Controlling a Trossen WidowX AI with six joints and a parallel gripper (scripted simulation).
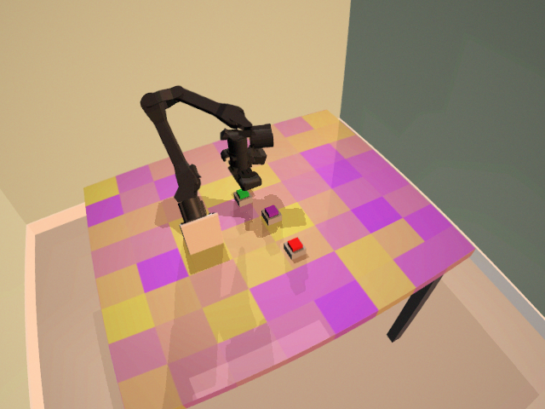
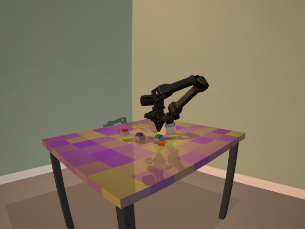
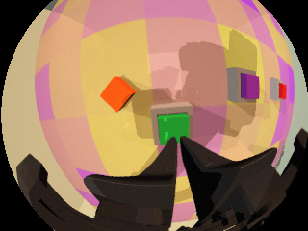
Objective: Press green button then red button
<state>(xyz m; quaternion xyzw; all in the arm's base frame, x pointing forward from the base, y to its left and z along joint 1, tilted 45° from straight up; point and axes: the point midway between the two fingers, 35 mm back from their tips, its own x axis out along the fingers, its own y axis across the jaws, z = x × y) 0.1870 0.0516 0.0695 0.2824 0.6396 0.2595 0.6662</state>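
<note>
The green button is 30 mm below my gripper tip. From my gripper tip the other things lie so: red button 40 mm ahead, 260 mm to the right, 30 mm below; purple button 40 mm ahead, 110 mm to the right, 30 mm below; orange block 40 mm ahead, 70 mm to the left, 50 mm below.
</note>
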